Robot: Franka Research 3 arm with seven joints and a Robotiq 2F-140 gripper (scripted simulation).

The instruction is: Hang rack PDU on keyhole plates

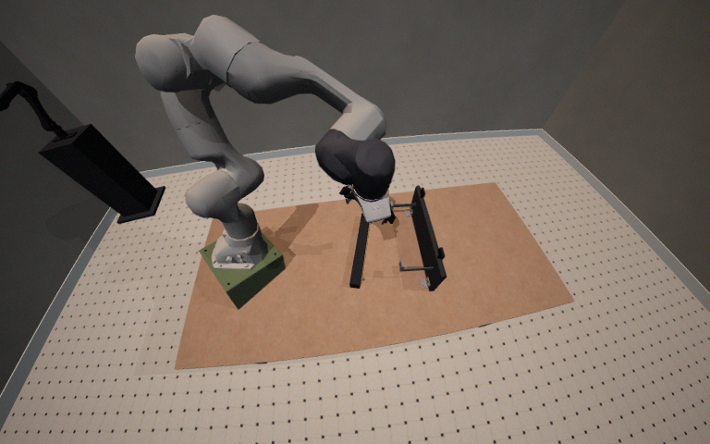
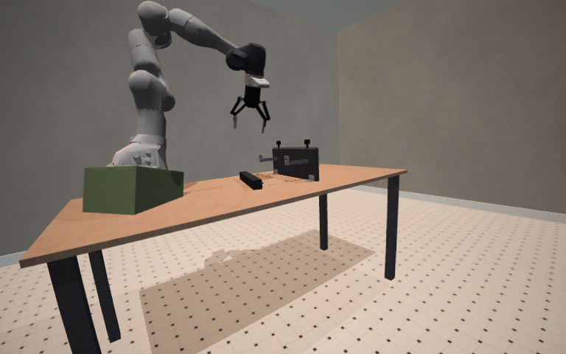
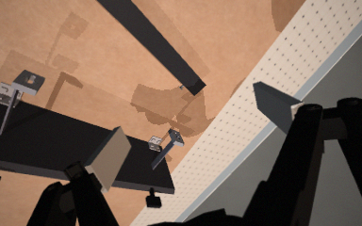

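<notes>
Right now my hand is 270 mm above the rack PDU, 10 mm to the left of it and 10 mm past it. From my hand the other things lie so: black upright panel (260 mm ahead, 200 mm below, 50 mm to the right).
</notes>
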